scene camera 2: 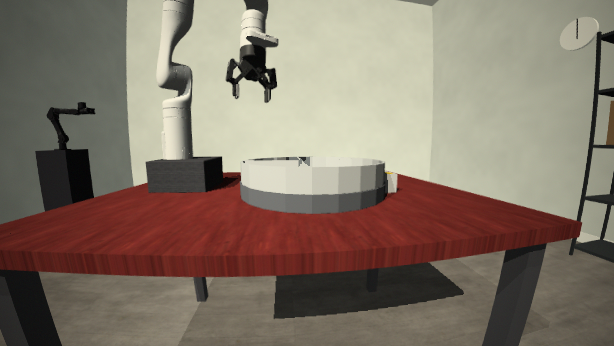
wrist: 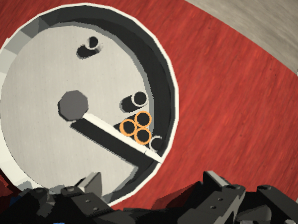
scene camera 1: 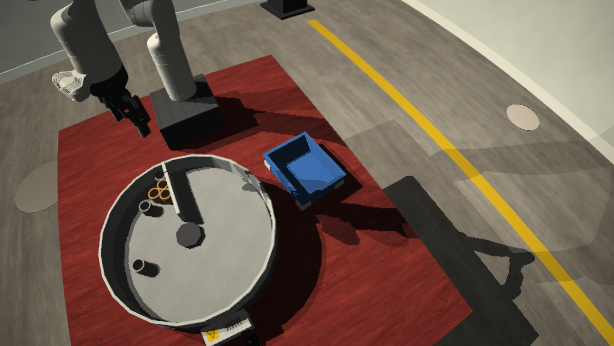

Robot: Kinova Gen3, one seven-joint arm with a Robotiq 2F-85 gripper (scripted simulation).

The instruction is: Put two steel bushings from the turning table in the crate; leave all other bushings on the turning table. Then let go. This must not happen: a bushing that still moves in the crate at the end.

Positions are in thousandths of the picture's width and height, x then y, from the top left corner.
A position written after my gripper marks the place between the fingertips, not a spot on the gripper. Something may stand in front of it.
I see my gripper (scene camera 1: 217, 366), a blue crate (scene camera 1: 498, 490) and a round turning table (scene camera 1: 322, 773).
My gripper is seen too in scene camera 2 (scene camera 2: 411, 290) and in the wrist view (wrist: 512, 819). The round turning table also shows in the wrist view (wrist: 193, 359).
